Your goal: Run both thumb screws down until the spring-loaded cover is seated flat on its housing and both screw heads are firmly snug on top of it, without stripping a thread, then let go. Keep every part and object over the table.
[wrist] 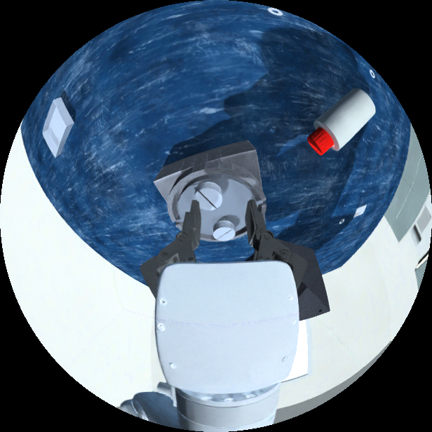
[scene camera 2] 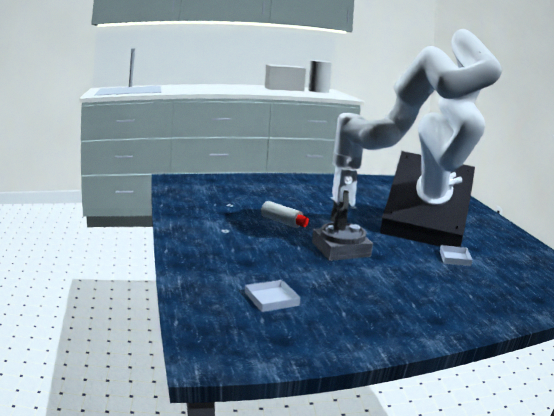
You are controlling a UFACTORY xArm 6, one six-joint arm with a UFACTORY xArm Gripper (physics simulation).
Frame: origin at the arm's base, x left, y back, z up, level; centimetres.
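Seen in the pictures: gripper, fingertip midpoint: [scene camera 2: 337, 225]; arm's base, link origin: [scene camera 2: 434, 188].
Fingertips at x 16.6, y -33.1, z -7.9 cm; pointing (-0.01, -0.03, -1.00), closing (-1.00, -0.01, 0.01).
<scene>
Pixels of each thing's top centre, then the offset from my fingertips to it.
- square grey housing, top centre: [scene camera 2: 343, 230] dy +1.7, dx +0.7, dz -1.0 cm
- round grey cover, top centre: [scene camera 2: 343, 230] dy +1.7, dx +0.7, dz -1.2 cm
- grey cylinder with a red cap, top centre: [scene camera 2: 286, 207] dy -13.2, dx -16.8, dz -1.6 cm
- smaller white tray, top centre: [scene camera 2: 456, 252] dy +36.2, dx +4.6, dz -4.6 cm
A square grey housing [scene camera 2: 345, 251] [wrist: 240, 154] bears a round grey cover [scene camera 2: 344, 237] [wrist: 237, 196]. Two slotted thumb screws stand in the cover: one screw [scene camera 2: 328, 229] [wrist: 208, 195] farther from the robot base, and another screw [scene camera 2: 354, 228] [wrist: 224, 231] nearer the base. My gripper [scene camera 2: 340, 226] [wrist: 223, 208] points down over the cover, part open and empty. In the wrist view its fingers stand on either side of the nearer screw with gaps, and the left fingertip overlaps the farther screw's edge. Whether the cover is flat or the heads touch it, I cannot tell.
A grey cylinder with a red cap [scene camera 2: 282, 214] [wrist: 350, 117] lies beside the housing. A white tray [scene camera 2: 281, 303] stands toward the front, and a smaller white tray [scene camera 2: 456, 261] near the black robot base plate [scene camera 2: 400, 220]. Small white rings lie beyond the cylinder.
</scene>
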